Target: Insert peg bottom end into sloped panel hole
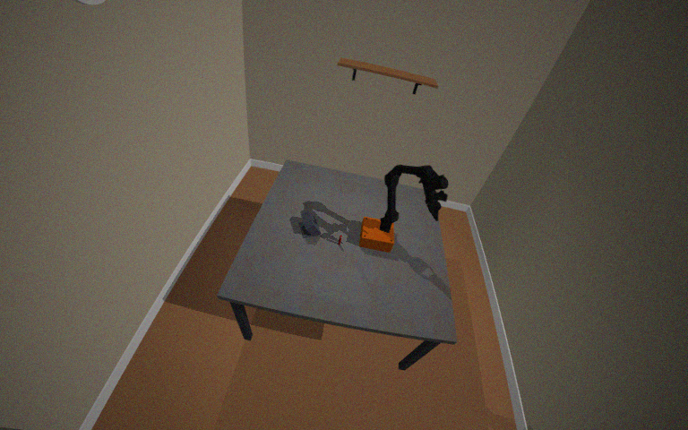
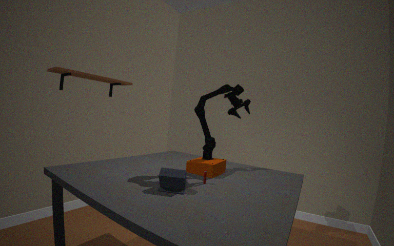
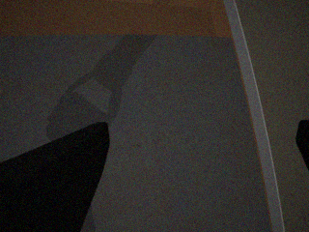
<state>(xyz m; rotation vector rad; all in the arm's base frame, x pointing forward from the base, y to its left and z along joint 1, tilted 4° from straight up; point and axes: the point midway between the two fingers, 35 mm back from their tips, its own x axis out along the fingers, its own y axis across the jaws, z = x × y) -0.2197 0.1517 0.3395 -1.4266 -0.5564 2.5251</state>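
My gripper tip is now 46 cm short of the red round peg, 5 cm to the right of it and 36 cm above it. Round my gripper tip: sloped panel: 68 cm ahead, 1 cm to the left, 37 cm below.
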